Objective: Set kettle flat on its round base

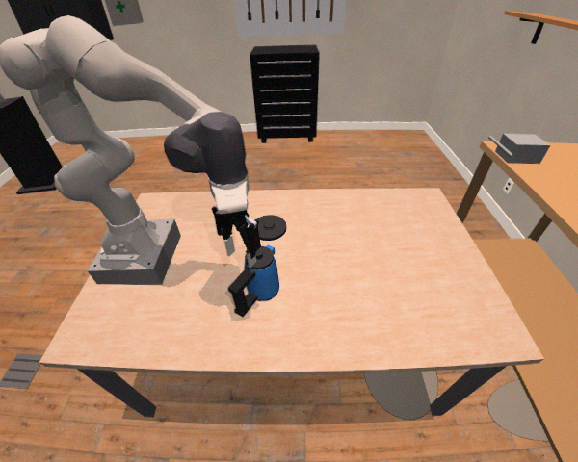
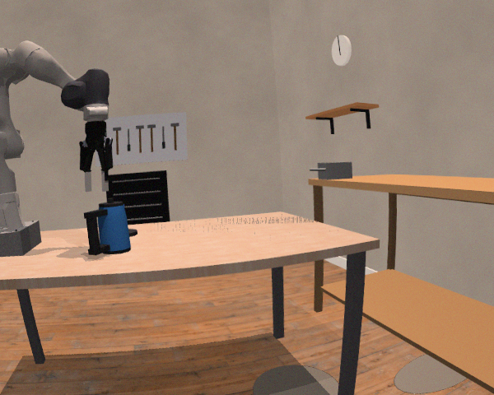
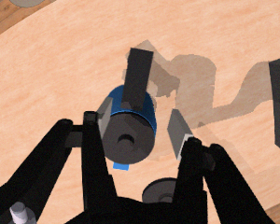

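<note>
My gripper is now 150 mm above the blue kettle, 30 mm short of it and 20 mm to the right of it. Also, from my hand: round base: 350 mm to the left, 230 mm below, 90 mm ahead.
</note>
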